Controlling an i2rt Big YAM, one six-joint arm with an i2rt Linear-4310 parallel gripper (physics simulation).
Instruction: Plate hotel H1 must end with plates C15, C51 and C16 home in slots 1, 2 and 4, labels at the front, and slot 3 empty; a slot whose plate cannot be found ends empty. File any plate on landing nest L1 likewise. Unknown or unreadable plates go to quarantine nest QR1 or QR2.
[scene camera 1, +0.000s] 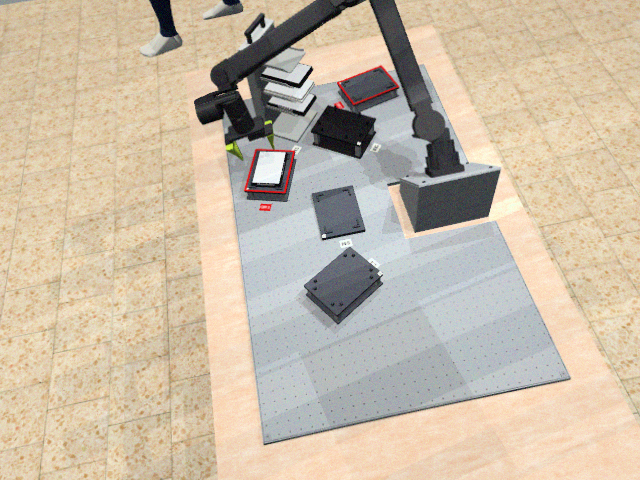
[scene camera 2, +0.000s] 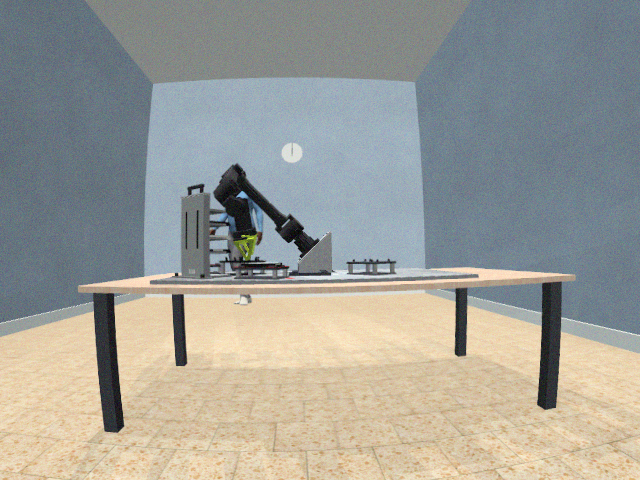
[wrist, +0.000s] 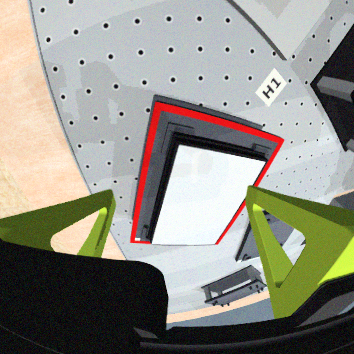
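Where they show: gripper, fingertip midpoint: (scene camera 1: 258, 154) (scene camera 2: 249, 257) (wrist: 178, 195); arm's base, link origin: (scene camera 1: 444, 172) (scene camera 2: 310, 249).
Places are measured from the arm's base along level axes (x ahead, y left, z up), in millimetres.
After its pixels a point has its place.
My gripper (scene camera 1: 256, 152) @[x 497, y -196, z -34 mm] (scene camera 2: 248, 257) @[x 497, y -196, z -34 mm] (wrist: 178, 195) @[x 497, y -196, z -34 mm] is open and empty, above and beside a red-edged nest (scene camera 1: 267, 196) @[x 488, y -90, z -102 mm] (wrist: 167, 120) @[x 500, y -237, z -67 mm]. A white-topped plate with black sides (scene camera 1: 269, 167) @[x 470, y -156, z -53 mm] (wrist: 207, 197) @[x 466, y -172, z -53 mm] lies flat on that nest, below the fingertips and apart from them. The hotel H1 (scene camera 1: 255, 90) @[x 479, y -354, z 65 mm] (scene camera 2: 195, 237) @[x 471, y -405, z 41 mm] stands behind the gripper, with white-topped plates on its shelves; their labels are not readable. A second red-edged nest (scene camera 1: 368, 85) @[x 131, y -458, z -67 mm] stands at the back and bears no plate. Two dark nests (scene camera 1: 338, 211) @[x 291, y 7, z -95 mm] (scene camera 1: 343, 284) @[x 310, y 264, z -57 mm] carry no plate; which is L1 is hard to read.
A black raised block (scene camera 1: 341, 126) @[x 242, y -273, z -47 mm] stands right of the hotel, near its shelves. The arm's grey base (scene camera 1: 454, 198) @[x -5, y 90, z -2 mm] stands at the table's right side. The H1 tag (wrist: 271, 87) @[x 389, y -263, z -107 mm] lies on the perforated mat (scene camera 1: 392, 361) @[x 223, y 460, z -107 mm]. A person's feet (scene camera 1: 162, 45) show beyond the table.
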